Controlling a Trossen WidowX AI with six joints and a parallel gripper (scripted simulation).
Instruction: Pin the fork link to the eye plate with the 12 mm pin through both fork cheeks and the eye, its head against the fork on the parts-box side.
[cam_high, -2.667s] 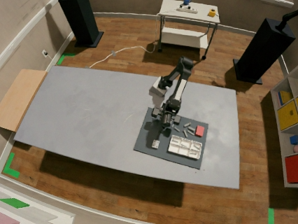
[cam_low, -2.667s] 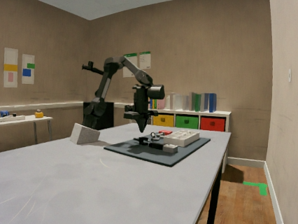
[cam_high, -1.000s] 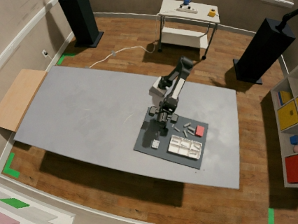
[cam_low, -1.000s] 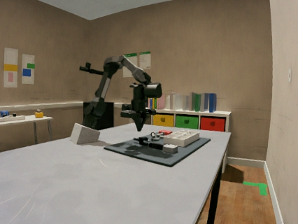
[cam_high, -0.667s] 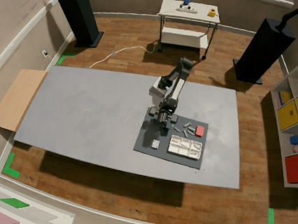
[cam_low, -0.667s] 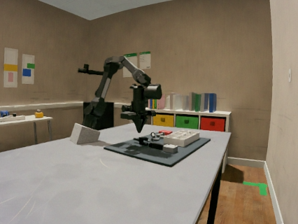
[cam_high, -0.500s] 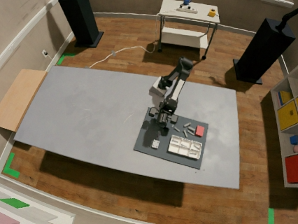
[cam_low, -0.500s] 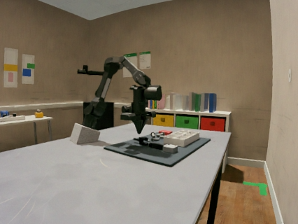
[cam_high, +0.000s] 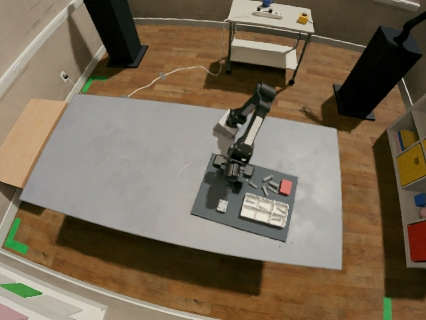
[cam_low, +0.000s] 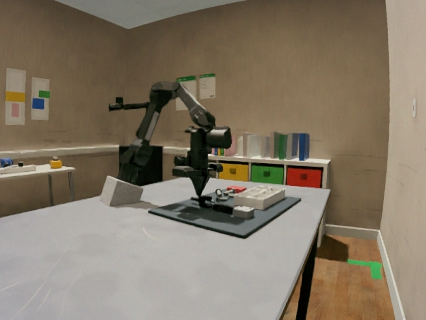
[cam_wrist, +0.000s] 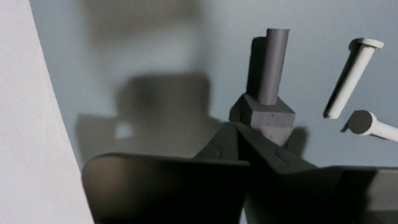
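My hand is 60 mm above the fork link, 20 mm to the right of it and 10 mm short of it. The rest, counted from my hand: eye plate (90 mm ahead, 60 mm below, 10 mm to the right); mat (90 mm to the left, 90 mm ahead, 80 mm below); grey block (160 mm ahead, 50 mm below, 30 mm to the right).
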